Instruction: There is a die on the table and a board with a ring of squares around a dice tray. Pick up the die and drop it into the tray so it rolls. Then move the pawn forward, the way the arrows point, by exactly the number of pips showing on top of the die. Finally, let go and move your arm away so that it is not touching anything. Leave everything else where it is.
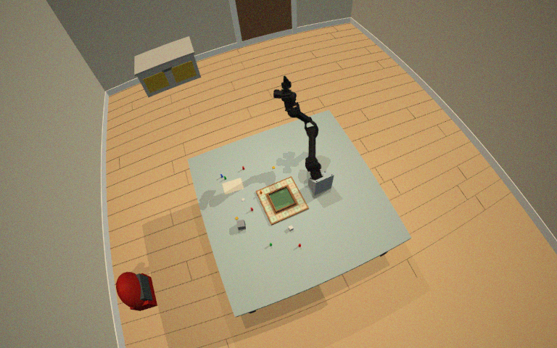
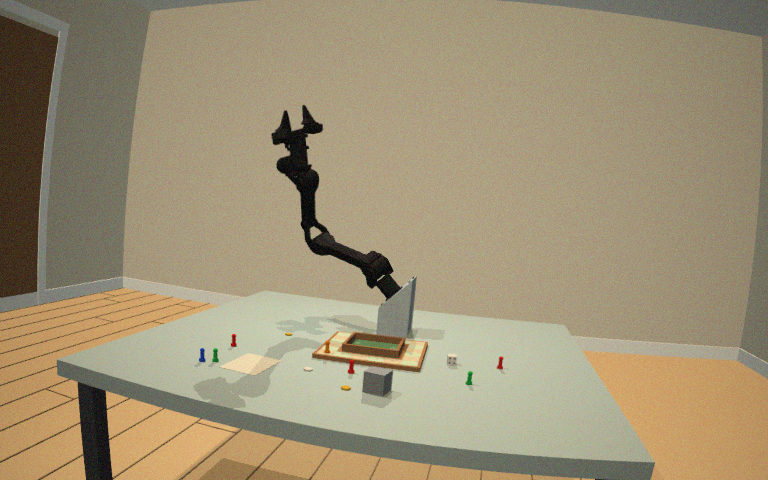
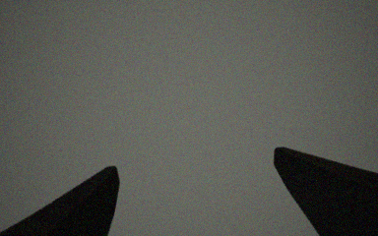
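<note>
Right now the white die is 71 cm below my gripper tip, 59 cm to the left of it and 28 cm ahead of it. From my gripper tip the other things lie so: paper card 72 cm below, 51 cm ahead, 10 cm to the left; then orange pawn 69 cm below, 35 cm ahead, 25 cm to the left; then green dice tray 71 cm below, 37 cm to the left, 24 cm ahead.
</note>
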